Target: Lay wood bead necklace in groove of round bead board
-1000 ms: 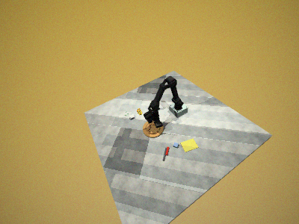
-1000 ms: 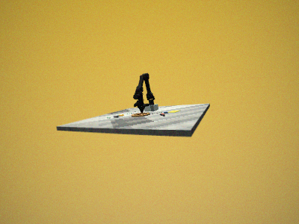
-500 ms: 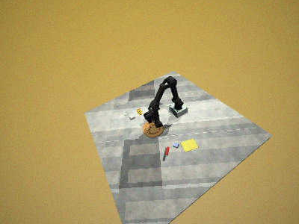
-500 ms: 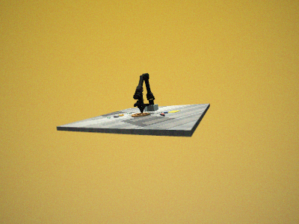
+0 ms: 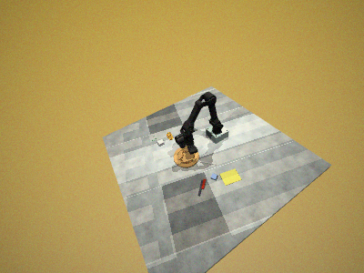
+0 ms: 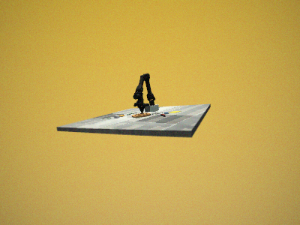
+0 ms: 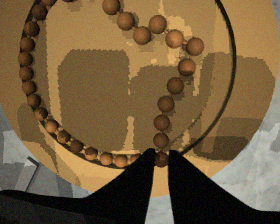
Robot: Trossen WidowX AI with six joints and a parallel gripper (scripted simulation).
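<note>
My gripper tip is now 50 mm short of the round bead board, 30 mm to the right of it and 10 mm above it. Round my gripper tip: thin grey stick 150 mm to the left, 70 mm behind, 20 mm below; then small blue block 270 mm to the left, 50 mm behind, 10 mm below; then grey piece 200 mm to the right, 190 mm ahead, 10 mm below.
</note>
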